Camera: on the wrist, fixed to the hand. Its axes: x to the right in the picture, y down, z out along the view.
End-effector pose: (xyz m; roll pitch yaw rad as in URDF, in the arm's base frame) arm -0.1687 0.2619 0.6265 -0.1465 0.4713 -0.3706
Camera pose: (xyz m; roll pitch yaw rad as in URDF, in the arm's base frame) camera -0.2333 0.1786 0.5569 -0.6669 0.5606 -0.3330
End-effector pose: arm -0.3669 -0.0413 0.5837 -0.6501 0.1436 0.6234
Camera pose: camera -0.2921 -0.1415 0.5657 -1.1921 0.2374 0.6077
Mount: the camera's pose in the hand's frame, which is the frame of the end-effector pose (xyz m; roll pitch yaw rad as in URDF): 0.0048 -0.0889 -0.0896 -0.5371 0.0839 0.0447
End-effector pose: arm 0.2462 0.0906 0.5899 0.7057 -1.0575 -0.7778
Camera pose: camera 0.3193 0.0052 0.5323 0.0217 -1.0161 -0.6095
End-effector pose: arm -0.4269 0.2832 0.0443 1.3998 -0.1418 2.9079
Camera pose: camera -0.4626 0.2165 -0.0568 0.8465 -0.1708 2.9995
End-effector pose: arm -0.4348 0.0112 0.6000 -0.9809 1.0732 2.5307
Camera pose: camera -0.3829 0.1261 0.6073 -1.6198 1.1547 2.4195
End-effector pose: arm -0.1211 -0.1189 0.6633 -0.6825 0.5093 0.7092
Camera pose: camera -0.0412 -0.2157 0.6492 -1.2332 0.6025 0.6870
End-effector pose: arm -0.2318 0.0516 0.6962 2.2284 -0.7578 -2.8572
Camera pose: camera -0.2103 -0.0726 0.6882 1.6471 -0.8436 -2.7983
